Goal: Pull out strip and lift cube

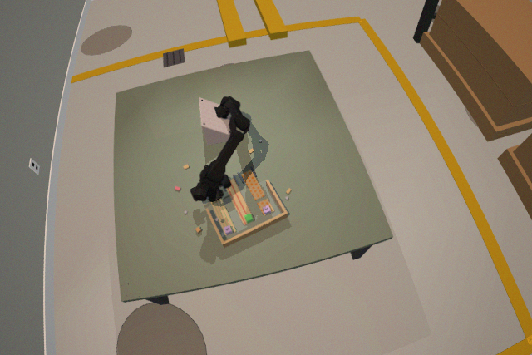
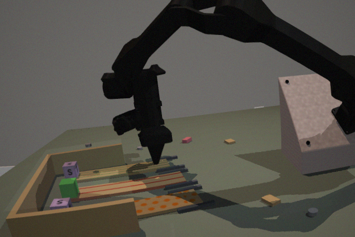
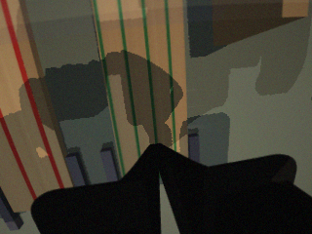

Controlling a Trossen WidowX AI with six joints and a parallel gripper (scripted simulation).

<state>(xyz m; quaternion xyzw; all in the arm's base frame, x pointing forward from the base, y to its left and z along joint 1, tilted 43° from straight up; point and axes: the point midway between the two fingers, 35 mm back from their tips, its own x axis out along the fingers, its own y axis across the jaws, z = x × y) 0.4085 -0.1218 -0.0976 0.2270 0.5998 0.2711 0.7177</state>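
My gripper tip is 170 mm to the left of the pink block and 90 mm past it.
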